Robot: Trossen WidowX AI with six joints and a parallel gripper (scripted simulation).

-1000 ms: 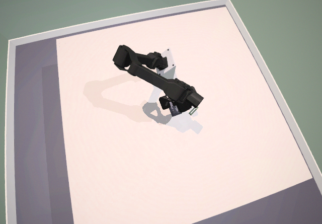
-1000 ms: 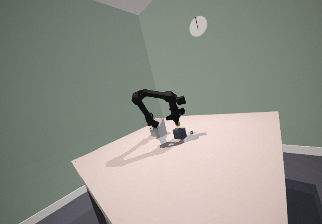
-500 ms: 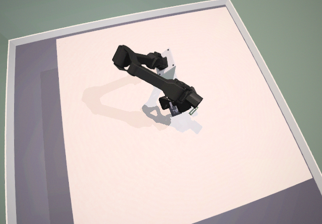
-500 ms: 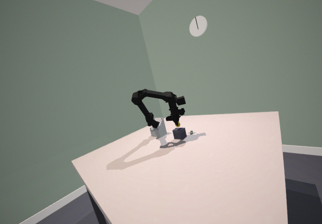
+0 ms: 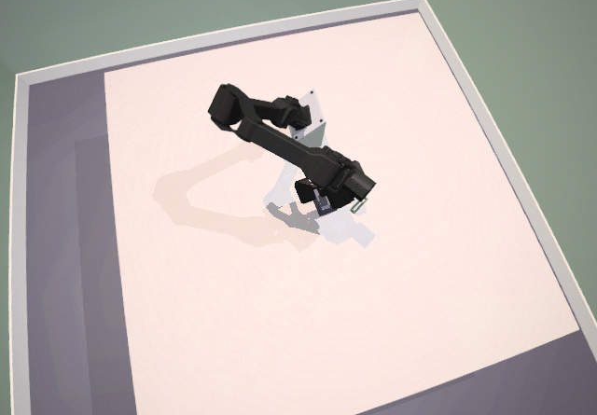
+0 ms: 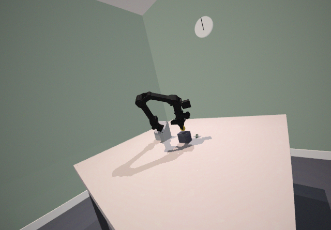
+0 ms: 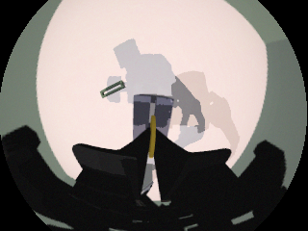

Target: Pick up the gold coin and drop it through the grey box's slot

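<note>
My gripper tip is 10 mm below the gold coin.
</note>
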